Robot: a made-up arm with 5 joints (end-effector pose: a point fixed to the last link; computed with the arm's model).
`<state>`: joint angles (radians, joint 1 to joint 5).
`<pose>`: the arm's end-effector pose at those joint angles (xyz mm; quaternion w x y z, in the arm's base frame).
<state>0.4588 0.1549 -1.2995 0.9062 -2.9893</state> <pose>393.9 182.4 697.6 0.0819 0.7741 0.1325 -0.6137</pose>
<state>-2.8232 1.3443 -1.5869 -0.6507 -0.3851</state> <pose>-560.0 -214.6 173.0 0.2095 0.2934 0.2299 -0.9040</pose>
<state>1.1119 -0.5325 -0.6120 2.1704 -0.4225</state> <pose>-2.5 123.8 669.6 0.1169 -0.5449 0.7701 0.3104</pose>
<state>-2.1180 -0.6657 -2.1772 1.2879 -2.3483</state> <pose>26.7 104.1 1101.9 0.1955 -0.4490 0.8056 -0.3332</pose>
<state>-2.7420 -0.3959 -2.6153 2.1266 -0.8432</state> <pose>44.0 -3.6 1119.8 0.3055 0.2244 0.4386 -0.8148</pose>
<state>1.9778 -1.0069 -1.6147 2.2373 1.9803</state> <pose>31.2 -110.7 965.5 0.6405 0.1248 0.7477 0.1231</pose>
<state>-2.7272 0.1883 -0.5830 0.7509 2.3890</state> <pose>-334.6 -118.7 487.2 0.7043 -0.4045 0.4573 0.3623</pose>
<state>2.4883 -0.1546 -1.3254 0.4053 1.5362</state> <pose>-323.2 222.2 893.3 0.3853 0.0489 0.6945 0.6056</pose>
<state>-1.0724 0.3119 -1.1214 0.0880 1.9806</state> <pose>210.4 -450.8 626.1 0.2536 0.7704 -0.1950 -0.5515</pose>
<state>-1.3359 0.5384 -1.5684 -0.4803 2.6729</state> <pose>91.1 -575.0 671.5 0.1640 0.7676 -0.5967 -0.1669</pose>
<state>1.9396 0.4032 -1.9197 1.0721 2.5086</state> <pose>-218.4 551.4 788.2 0.5673 0.3173 0.7567 -0.0698</pose>
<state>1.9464 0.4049 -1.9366 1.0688 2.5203</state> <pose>-222.0 550.2 793.6 0.5603 0.3227 0.7599 -0.0669</pose>
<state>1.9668 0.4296 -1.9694 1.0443 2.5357</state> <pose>-236.2 553.8 792.8 0.5489 0.3272 0.7671 -0.0576</pose>
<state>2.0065 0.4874 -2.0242 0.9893 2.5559</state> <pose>-266.1 562.8 781.7 0.5306 0.3296 0.7799 -0.0397</pose>
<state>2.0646 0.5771 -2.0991 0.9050 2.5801</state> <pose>-311.8 573.3 758.5 0.5049 0.3286 0.7981 -0.0149</pose>
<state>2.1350 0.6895 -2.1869 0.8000 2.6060</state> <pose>-368.7 579.5 723.7 0.4729 0.3234 0.8195 0.0133</pose>
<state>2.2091 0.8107 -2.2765 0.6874 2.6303</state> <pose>-428.7 577.1 680.4 0.4384 0.3141 0.8411 0.0405</pose>
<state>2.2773 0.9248 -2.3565 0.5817 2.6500</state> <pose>-482.5 566.5 634.7 0.4060 0.3022 0.8601 0.0635</pose>
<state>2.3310 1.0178 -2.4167 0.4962 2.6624</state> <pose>-522.9 552.6 593.6 0.3811 0.2904 0.8741 0.0804</pose>
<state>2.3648 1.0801 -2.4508 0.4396 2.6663</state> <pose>-547.4 541.4 563.1 0.3675 0.2809 0.8819 0.0911</pose>
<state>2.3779 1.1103 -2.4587 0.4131 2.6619</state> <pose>-557.0 536.9 544.9 0.3657 0.2750 0.8839 0.0963</pose>
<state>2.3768 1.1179 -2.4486 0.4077 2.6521</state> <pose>-557.1 538.0 536.0 0.3722 0.2717 0.8821 0.0979</pose>
